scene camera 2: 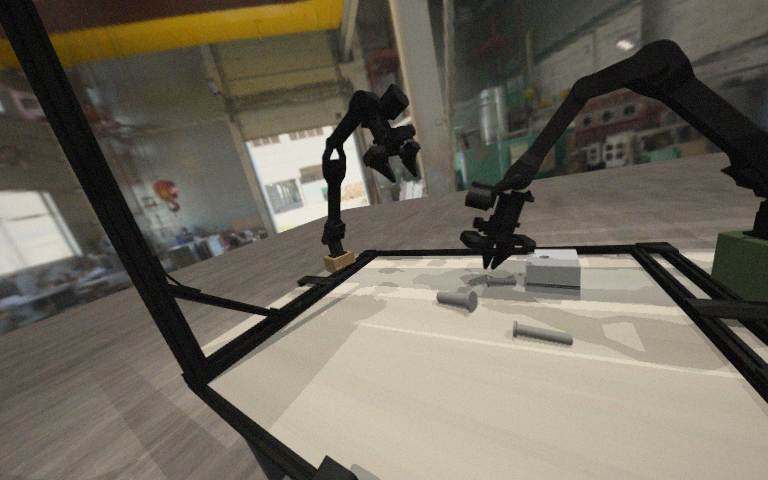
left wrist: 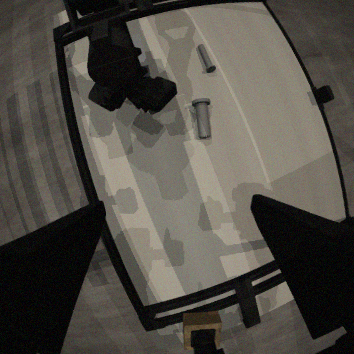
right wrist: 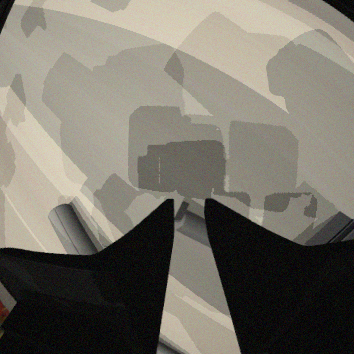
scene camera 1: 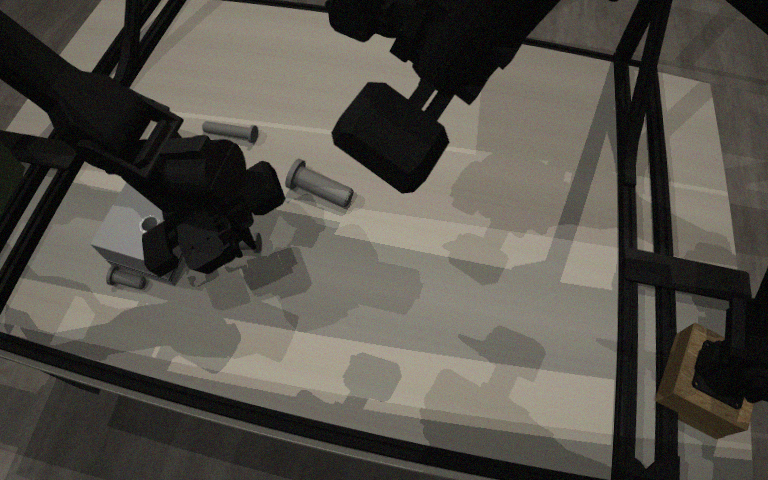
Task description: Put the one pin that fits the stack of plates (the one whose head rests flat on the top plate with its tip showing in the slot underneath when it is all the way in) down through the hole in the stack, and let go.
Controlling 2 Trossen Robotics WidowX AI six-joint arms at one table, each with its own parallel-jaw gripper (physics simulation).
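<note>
The pale stack of plates [scene camera 1: 121, 229] [scene camera 2: 553, 270] [right wrist: 336, 233] has a round hole [scene camera 1: 148, 224] in its top. A grey pin [scene camera 1: 257, 242] [scene camera 2: 502, 280] [right wrist: 194, 229] lies on the table beside the stack, below my right gripper [scene camera 1: 244, 240] [scene camera 2: 491, 264] [right wrist: 188, 205], whose fingertips are slightly apart, empty and above it; fingers partly hide it. A short pin [scene camera 1: 126, 277] lies along the stack's other side. A thick pin [scene camera 1: 321, 185] [scene camera 2: 453, 300] [left wrist: 202, 120] [right wrist: 74, 229] and a long thin pin [scene camera 1: 226, 130] [scene camera 2: 543, 333] [left wrist: 205, 57] lie farther off. My left gripper [scene camera 2: 403, 176] [left wrist: 178, 205] is wide open, empty and high.
The left arm's dark wrist part [scene camera 1: 390, 135] covers some table in scene camera 1. Black frame bars [scene camera 1: 628, 339] [scene camera 2: 141, 249] edge the table. A wooden block [scene camera 1: 673, 373] [scene camera 2: 338, 261] [left wrist: 201, 318] is at the left arm's base. Shadows cross the table top.
</note>
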